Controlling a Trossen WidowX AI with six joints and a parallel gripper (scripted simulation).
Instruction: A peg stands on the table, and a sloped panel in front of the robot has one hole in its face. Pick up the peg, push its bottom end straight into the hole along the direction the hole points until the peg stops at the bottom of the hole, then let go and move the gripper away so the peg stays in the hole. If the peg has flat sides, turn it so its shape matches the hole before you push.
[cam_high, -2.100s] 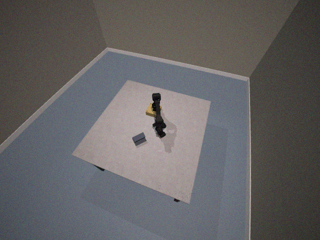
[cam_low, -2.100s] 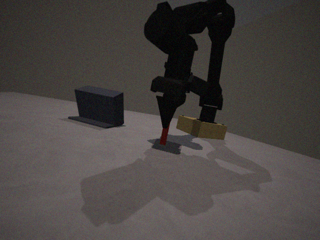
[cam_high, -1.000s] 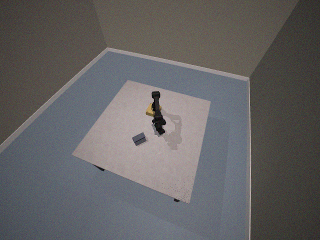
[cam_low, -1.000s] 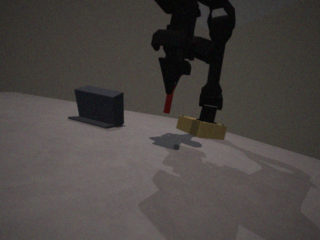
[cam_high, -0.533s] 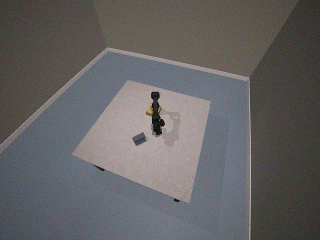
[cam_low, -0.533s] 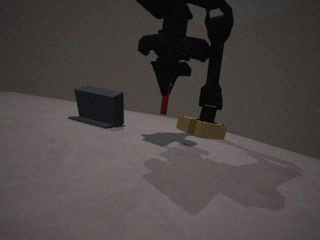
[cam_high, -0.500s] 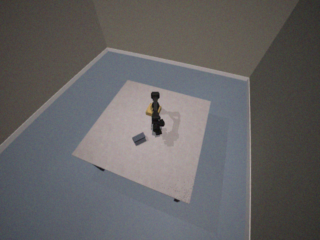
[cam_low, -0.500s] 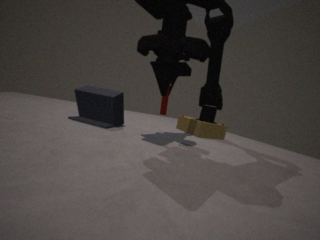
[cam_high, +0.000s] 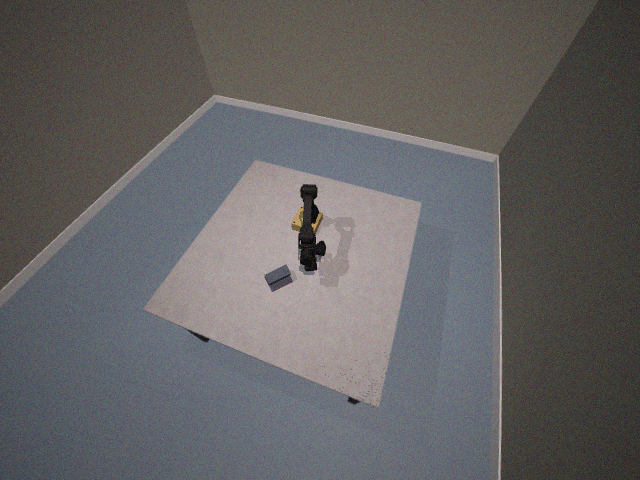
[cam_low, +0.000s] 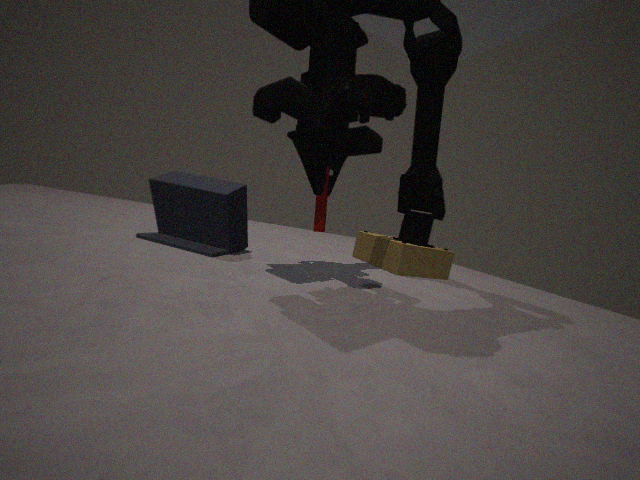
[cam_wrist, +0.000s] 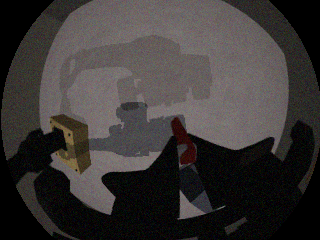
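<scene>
The grey-blue sloped panel lies 18 cm to the right of my gripper tip, 9 cm ahead of it and 6 cm below it. Also, from my gripper tip: red peg (1 cm above).
</scene>
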